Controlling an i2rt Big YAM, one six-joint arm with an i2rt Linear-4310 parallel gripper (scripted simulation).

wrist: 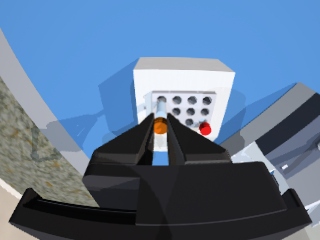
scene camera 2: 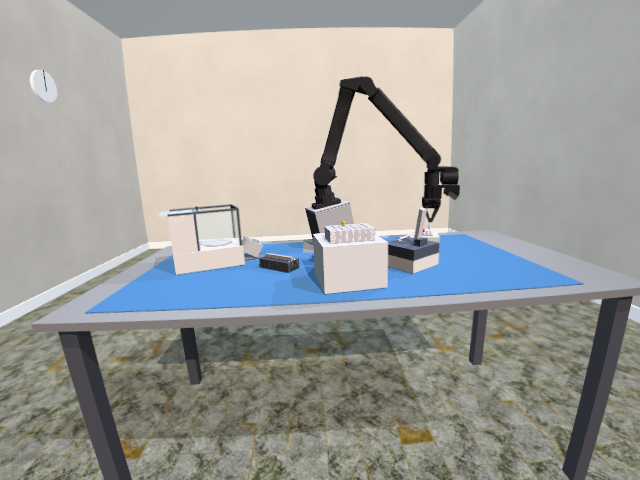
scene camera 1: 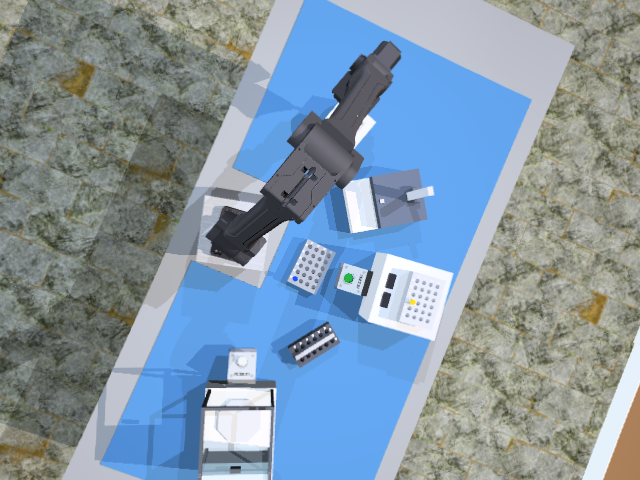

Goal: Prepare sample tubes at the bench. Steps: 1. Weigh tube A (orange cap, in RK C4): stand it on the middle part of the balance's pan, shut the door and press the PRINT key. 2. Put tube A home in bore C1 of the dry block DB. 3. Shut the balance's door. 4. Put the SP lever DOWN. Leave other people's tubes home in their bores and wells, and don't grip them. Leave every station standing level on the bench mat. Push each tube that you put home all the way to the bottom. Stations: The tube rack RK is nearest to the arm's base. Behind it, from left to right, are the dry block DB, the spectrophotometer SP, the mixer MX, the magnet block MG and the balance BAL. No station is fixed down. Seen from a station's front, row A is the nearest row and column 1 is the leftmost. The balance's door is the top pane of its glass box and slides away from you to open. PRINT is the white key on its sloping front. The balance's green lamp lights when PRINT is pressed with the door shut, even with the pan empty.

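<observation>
In the wrist view I see my gripper [wrist: 160,118] and a dry block DB [wrist: 193,79]. The wrist view does not show the black magnet block, hidden by my gripper, and the wrist view also misses the tube rack RK, which is hidden by my gripper. Scene camera 1 does give me the black magnet block [scene camera 1: 314,341] and the tube rack RK [scene camera 1: 314,260], along with a spectrophotometer SP [scene camera 1: 380,201]. In scene camera 2 I see the spectrophotometer SP again [scene camera 2: 404,254], and a balance [scene camera 2: 203,240] is there too.
</observation>
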